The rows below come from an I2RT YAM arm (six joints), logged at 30 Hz.
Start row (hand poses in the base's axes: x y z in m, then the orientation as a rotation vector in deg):
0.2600 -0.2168 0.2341 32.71 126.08 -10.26
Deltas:
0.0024 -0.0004 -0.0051 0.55 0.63 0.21
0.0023 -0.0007 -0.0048 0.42 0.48 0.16
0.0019 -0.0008 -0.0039 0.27 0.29 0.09
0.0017 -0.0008 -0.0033 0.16 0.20 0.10
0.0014 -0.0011 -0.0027 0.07 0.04 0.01
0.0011 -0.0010 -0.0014 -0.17 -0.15 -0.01
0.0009 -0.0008 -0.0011 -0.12 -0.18 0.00
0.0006 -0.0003 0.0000 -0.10 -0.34 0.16
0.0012 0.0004 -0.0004 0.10 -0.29 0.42
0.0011 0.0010 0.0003 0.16 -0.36 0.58
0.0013 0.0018 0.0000 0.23 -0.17 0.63
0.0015 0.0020 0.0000 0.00 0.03 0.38
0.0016 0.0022 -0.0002 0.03 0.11 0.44
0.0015 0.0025 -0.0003 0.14 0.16 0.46
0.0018 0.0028 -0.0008 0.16 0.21 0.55
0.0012 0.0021 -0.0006 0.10 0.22 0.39
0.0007 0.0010 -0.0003 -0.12 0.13 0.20
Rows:
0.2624 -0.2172 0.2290 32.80 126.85 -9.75
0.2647 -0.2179 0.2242 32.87 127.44 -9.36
0.2666 -0.2187 0.2203 32.93 127.80 -9.11
0.2683 -0.2195 0.2170 32.91 128.05 -8.95
0.2697 -0.2206 0.2143 32.94 128.10 -8.88
0.2708 -0.2216 0.2129 32.85 127.92 -9.03
0.2717 -0.2224 0.2118 32.78 127.72 -9.11
0.2723 -0.2227 0.2118 32.53 127.41 -9.03
0.2735 -0.2223 0.2114 32.10 127.25 -8.61
0.2746 -0.2213 0.2117 31.52 127.07 -8.02
0.2759 -0.2195 0.2117 30.94 127.10 -7.39
0.2774 -0.2175 0.2117 30.52 127.22 -7.20
0.2790 -0.2153 0.2115 30.05 127.44 -6.97
0.2805 -0.2128 0.2112 29.62 127.73 -6.62
0.2823 -0.2100 0.2104 29.10 128.09 -6.22
0.2835 -0.2079 0.2098 28.73 128.41 -5.97
0.2842 -0.2069 0.2095 28.45 128.56 -6.04

